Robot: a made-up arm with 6 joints. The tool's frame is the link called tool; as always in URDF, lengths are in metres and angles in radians.
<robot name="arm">
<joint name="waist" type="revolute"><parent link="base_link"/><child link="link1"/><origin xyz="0.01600 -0.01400 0.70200" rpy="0.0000 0.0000 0.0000"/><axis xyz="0 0 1"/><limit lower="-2.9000" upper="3.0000" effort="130" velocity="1.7"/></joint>
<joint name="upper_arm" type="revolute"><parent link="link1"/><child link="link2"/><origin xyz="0.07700 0.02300 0.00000" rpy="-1.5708 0.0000 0.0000"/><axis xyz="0 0 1"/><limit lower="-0.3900" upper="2.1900" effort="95" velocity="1.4"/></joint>
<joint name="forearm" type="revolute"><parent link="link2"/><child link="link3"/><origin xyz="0.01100 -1.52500 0.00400" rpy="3.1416 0.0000 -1.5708"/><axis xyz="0 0 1"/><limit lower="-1.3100" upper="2.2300" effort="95" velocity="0.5"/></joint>
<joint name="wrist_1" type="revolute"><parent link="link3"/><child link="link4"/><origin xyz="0.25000 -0.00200 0.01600" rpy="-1.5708 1.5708 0.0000"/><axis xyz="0 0 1"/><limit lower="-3.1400" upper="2.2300" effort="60" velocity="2.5"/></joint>
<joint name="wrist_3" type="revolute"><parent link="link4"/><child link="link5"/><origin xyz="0.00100 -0.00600 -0.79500" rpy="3.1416 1.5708 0.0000"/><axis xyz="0 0 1"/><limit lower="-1.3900" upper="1.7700" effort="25" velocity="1"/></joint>
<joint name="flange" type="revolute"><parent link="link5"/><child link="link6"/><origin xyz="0.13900 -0.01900 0.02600" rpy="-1.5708 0.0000 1.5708"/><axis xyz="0 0 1"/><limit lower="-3.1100" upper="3.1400" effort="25" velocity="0.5"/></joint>
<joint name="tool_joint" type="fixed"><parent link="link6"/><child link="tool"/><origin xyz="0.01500 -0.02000 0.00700" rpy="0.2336 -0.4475 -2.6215"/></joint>
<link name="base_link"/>
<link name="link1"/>
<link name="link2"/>
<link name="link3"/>
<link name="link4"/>
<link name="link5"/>
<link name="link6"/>
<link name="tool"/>
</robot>
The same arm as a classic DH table. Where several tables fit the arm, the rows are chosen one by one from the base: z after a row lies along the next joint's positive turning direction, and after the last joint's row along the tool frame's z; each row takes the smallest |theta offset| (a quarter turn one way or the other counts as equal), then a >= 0, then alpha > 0; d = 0 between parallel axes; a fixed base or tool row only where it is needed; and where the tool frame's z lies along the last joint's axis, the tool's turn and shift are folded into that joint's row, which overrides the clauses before.
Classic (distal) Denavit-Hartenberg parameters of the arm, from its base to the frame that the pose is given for. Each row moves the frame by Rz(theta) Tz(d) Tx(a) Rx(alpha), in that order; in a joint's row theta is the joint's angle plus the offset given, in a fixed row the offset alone. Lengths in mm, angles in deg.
base (fixed): d 0, theta offset -41.19, a 21.3, alpha 0
waist: d 702, theta offset 41.19, a 77, alpha -90
upper_arm: d 0, theta offset -89.59, a 1525, alpha 180
forearm: d -11, theta offset 0.41, a 250, alpha -90
wrist_1: d -797, theta offset 0, a 6, alpha 90
wrist_3: d 25, theta offset 0, a -19, alpha -90
flange: d -115.1, theta offset -31.39, a 23.2, alpha -28.71
tool (fixed): d -19.3, theta offset -115.75, a 0, alpha 0
Joint limits (deg, base to tool): -166.16..171.89 -22.35..125.48 -75.06..127.77 -179.91..127.77 -79.64..101.41 -178.19..179.91

